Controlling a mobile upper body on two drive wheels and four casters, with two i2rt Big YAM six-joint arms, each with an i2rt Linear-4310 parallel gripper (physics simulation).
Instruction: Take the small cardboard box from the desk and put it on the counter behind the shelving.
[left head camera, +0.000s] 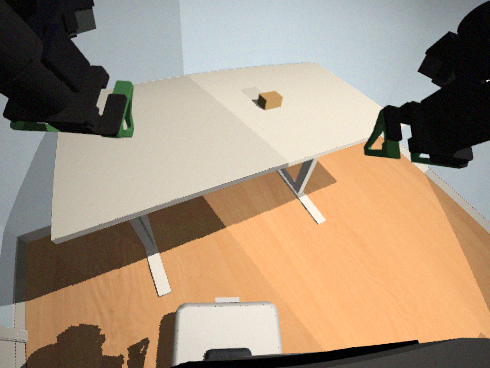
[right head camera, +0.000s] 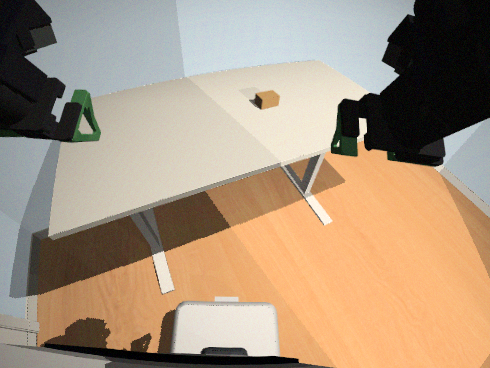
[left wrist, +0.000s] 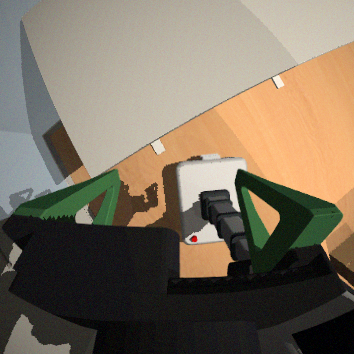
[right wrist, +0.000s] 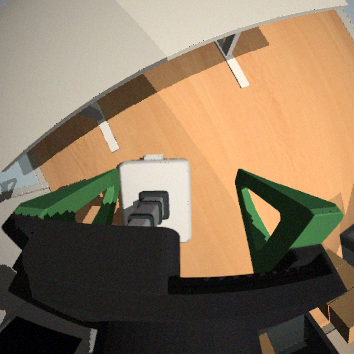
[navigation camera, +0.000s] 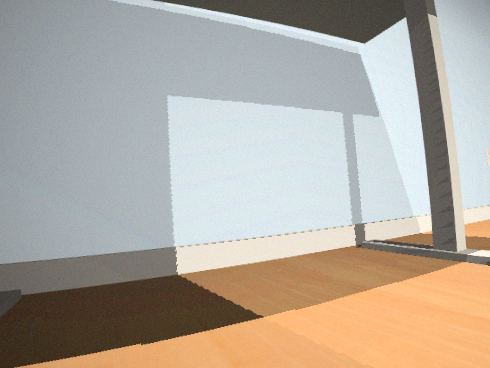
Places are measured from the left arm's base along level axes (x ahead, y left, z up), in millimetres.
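Pixels of known places: left gripper, fingertip midpoint: (left head camera: 100, 130) (right head camera: 72, 134) (left wrist: 177, 175); right gripper, fingertip midpoint: (left head camera: 389, 154) (right head camera: 360, 152) (right wrist: 177, 174).
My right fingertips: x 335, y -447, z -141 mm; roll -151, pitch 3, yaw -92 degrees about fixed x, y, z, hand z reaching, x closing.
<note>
Behind a point stands the place of what it marks.
The small cardboard box (left head camera: 270, 100) @[x 961, y -382, z -415 mm] (right head camera: 267, 99) @[x 963, y -385, z -414 mm] sits on the far, sunlit part of the pale desk (left head camera: 165, 145) @[x 694, y 16, z -460 mm] (right head camera: 150, 150) @[x 673, y 45, z -460 mm]. It does not show in the wrist views. My left gripper (left head camera: 77, 131) (right head camera: 45, 135) (left wrist: 177, 175) @[x 350, y -6, z -132 mm] is open and empty, at the left of the head views, well to the left of the box. My right gripper (left head camera: 410, 156) (right head camera: 377, 152) @[x 335, y -447, z -141 mm] (right wrist: 177, 174) @[x 335, y -447, z -141 mm] is open and empty, to the right of the box and nearer to me. Both grippers are apart from the box. The counter and the shelving cannot be made out.
The desk's legs (left head camera: 159, 277) (right head camera: 162, 272) (right wrist: 109, 135) stand between the desk and my white base (left head camera: 227, 325) @[x 208, y -223, z -1150 mm] (right head camera: 225, 325) @[x 204, y -224, z -1150 mm] (right wrist: 155, 175) @[x 210, y -245, z -1150 mm]. A desk leg post (navigation camera: 442, 125) @[x 1206, y -831, z -996 mm] stands right in the navigation view. Brown boxes (right wrist: 345, 310) @[x -845, y -1706, z -736 mm] show low right in the right wrist view. Pale blue walls stand behind the desk.
</note>
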